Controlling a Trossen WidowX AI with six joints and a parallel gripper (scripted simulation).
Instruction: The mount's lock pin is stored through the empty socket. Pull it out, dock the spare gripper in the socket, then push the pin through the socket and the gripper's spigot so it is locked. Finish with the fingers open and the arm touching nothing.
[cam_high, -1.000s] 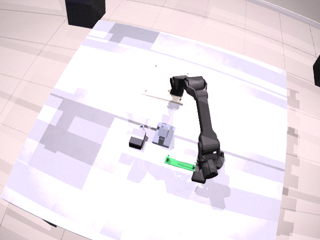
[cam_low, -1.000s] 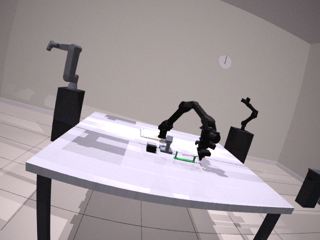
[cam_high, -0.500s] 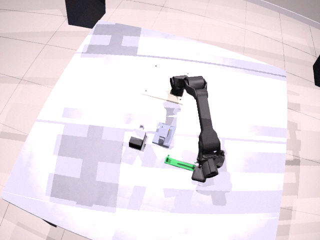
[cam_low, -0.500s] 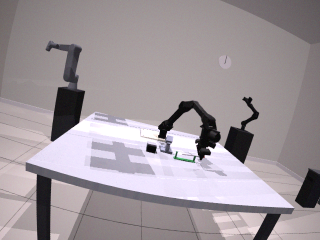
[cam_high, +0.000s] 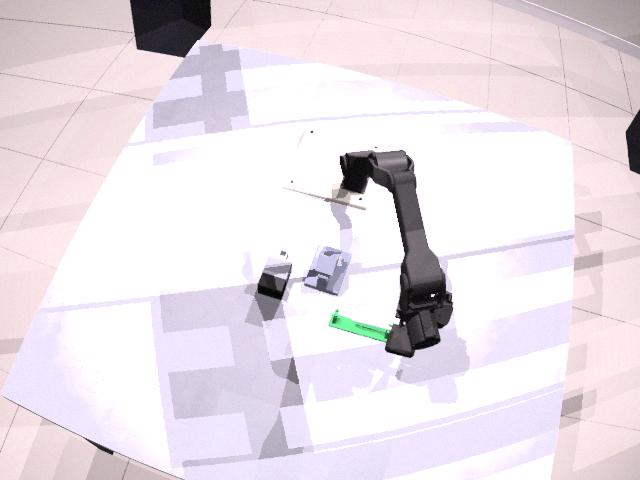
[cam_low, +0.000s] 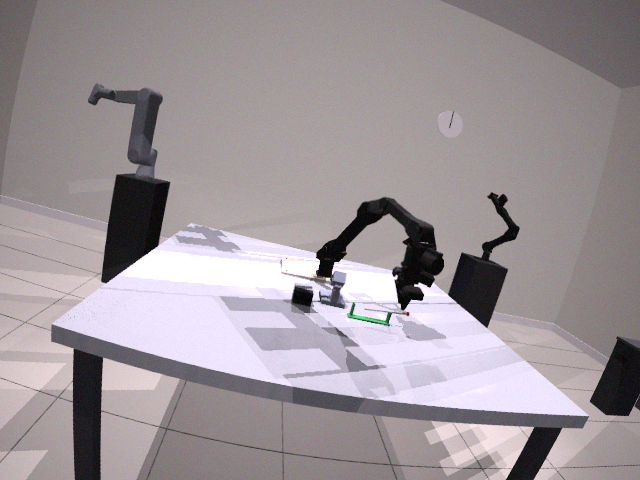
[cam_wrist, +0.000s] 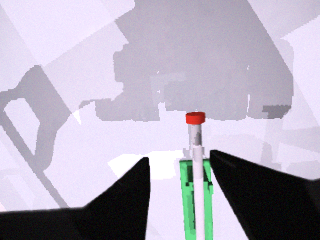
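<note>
My gripper tip is 10 mm short of the green cradle, 100 mm to the left of it and 40 mm above it. The rest, counted from my gripper tip: grey mount (80 mm behind, 210 mm to the right, 10 mm below); then spare gripper (50 mm behind, 310 mm to the right, 40 mm below).
</note>
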